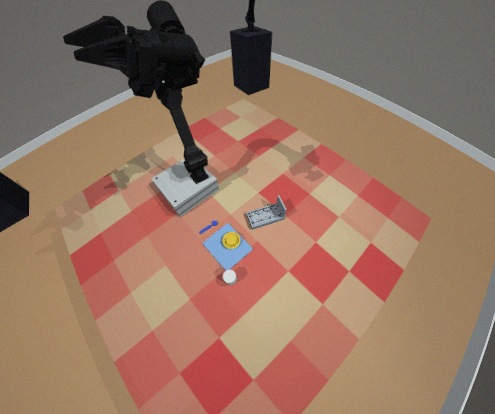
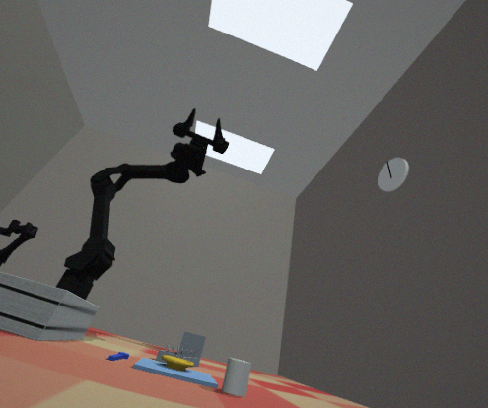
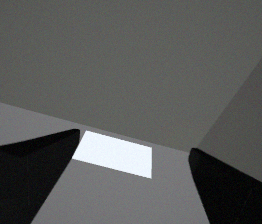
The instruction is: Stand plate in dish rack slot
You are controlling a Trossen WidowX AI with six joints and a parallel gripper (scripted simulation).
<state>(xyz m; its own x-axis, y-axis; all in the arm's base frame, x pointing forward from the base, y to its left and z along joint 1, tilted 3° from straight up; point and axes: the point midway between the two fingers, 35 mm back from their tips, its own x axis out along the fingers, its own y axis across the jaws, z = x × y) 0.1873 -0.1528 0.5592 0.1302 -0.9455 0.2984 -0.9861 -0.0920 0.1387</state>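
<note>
Now: gripper tip 14 cm short of the yellow plate, 13 cm to the right of it and 64 cm above it. Also, from my gripper tip: blue spoon: 3 cm ahead, 10 cm to the left, 65 cm below; then white cup: 25 cm ahead, 5 cm to the left, 63 cm below; then light blue mat: 14 cm ahead, 11 cm to the left, 65 cm below.
</note>
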